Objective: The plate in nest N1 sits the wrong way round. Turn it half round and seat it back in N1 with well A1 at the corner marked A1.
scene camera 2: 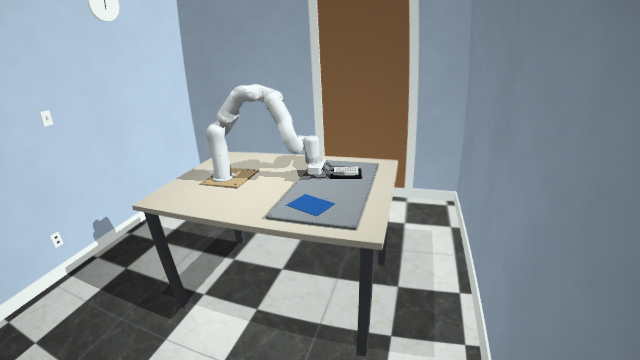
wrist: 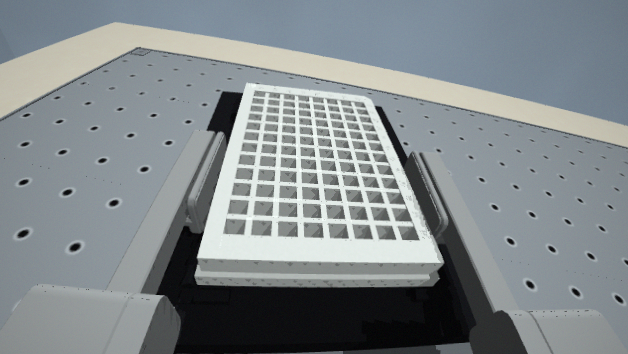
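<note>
The white 96-well plate (scene camera 2: 346, 170) (wrist: 310, 251) lies flat at the black nest N1 (scene camera 2: 357, 176) (wrist: 310, 320); whether it is fully seated is hard to tell. In the wrist view its long sides run away from me, and a cut corner shows at its far right. Its well letters and the nest's A1 mark cannot be read. My gripper (scene camera 2: 336, 171) (wrist: 317, 192) is shut on the plate, one pad along each long side.
The nest stands on a grey perforated board (scene camera 2: 345, 200) (wrist: 100, 135) at the back of the table (scene camera 2: 215, 202). A blue square (scene camera 2: 310, 205) lies on the board nearer the front. The arm stands on a wooden base plate (scene camera 2: 240, 181) to the left.
</note>
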